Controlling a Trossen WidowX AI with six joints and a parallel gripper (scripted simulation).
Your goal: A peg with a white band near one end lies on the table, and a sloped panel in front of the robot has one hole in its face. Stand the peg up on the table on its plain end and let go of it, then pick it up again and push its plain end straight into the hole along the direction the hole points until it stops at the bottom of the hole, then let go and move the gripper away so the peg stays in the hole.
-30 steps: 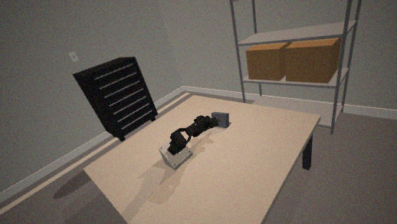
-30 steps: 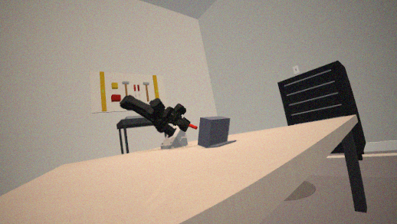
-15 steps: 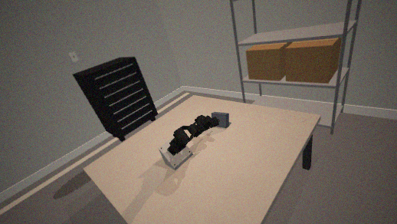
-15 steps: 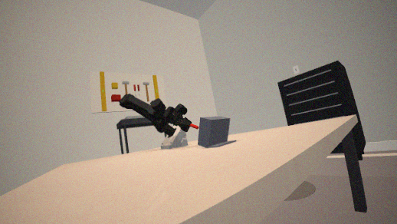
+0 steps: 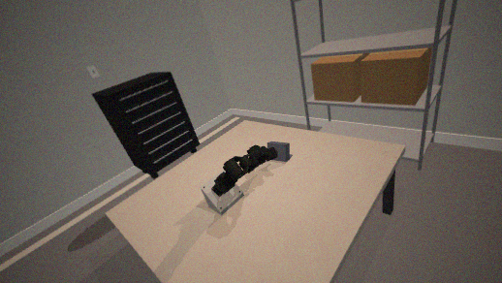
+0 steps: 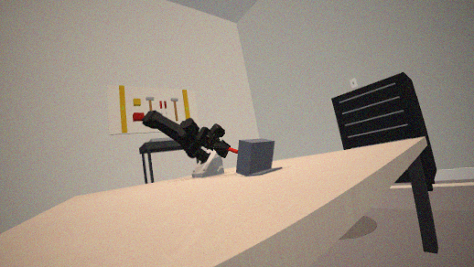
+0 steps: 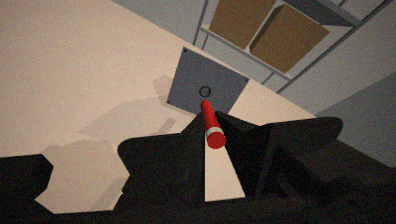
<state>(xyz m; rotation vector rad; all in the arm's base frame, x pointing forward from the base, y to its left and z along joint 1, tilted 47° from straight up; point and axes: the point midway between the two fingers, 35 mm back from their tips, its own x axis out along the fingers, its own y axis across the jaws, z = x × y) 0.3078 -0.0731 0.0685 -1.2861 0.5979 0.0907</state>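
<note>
Right now my gripper tip is 12 cm short of the grey sloped panel, 5 cm above it and 1 cm to the right of it. Round my gripper tip: red peg 2 cm behind, 1 cm above.
</note>
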